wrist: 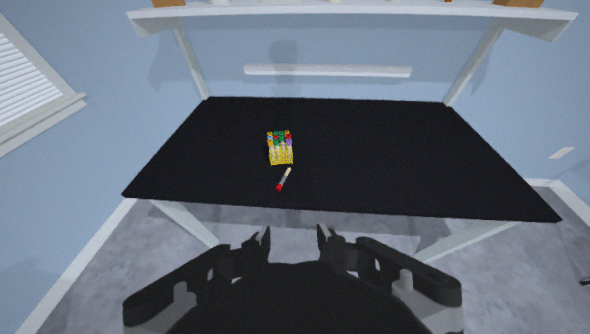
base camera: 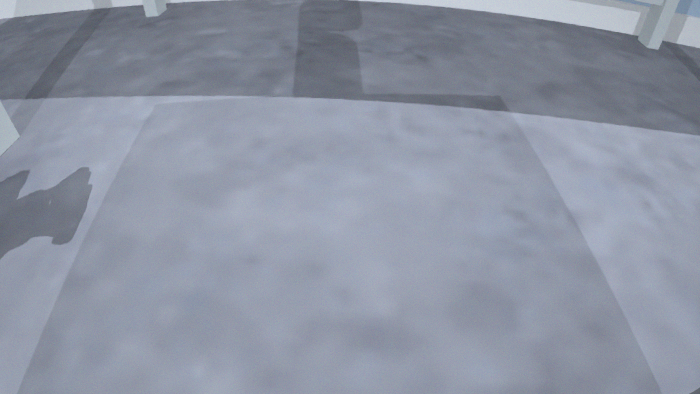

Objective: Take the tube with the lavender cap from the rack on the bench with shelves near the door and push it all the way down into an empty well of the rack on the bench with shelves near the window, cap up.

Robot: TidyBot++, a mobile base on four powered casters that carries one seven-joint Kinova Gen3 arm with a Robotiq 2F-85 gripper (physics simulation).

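Places are measured from the arm's base along level axes (x ahead, y right, z down), in metres.
Pixels of known places: gripper, between the fingertips: [wrist: 293,235].
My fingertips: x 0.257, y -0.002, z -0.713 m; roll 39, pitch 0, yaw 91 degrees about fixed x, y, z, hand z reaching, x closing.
Note:
Behind a point stands the place of what it marks.
The yellow rack [wrist: 281,161] {x 0.673, y -0.037, z -0.378 m} stands on the black-topped bench [wrist: 380,160] {x 0.661, y 0.374, z -0.366 m}, left of the middle, in the wrist view; a window is at the left. Capped tubes fill its back rows. The tube with the lavender cap [wrist: 289,142] {x 0.668, y 0.000, z -0.481 m} stands in the rack's right column, cap up, in front of a red cap. How deep it sits is too small to tell. My gripper [wrist: 293,235] {x 0.257, y -0.002, z -0.713 m} is partly open with nothing between its fingers, well back from the rack and in front of the bench's near edge. The other rack does not show.
A red-capped tube [wrist: 283,180] {x 0.575, y -0.030, z -0.380 m} lies on its side on the bench in front of the rack. A shelf [wrist: 350,11] {x 0.908, y 0.216, z -0.808 m} with items runs above the bench. A bench leg [wrist: 186,220] {x 0.601, y -0.560, z -0.046 m} stands at the front left. Bench legs [base camera: 155,7] {x 1.221, y -0.479, z 0.370 m} [base camera: 659,30] {x 1.031, y 0.911, z 0.340 m} also show in the base view.

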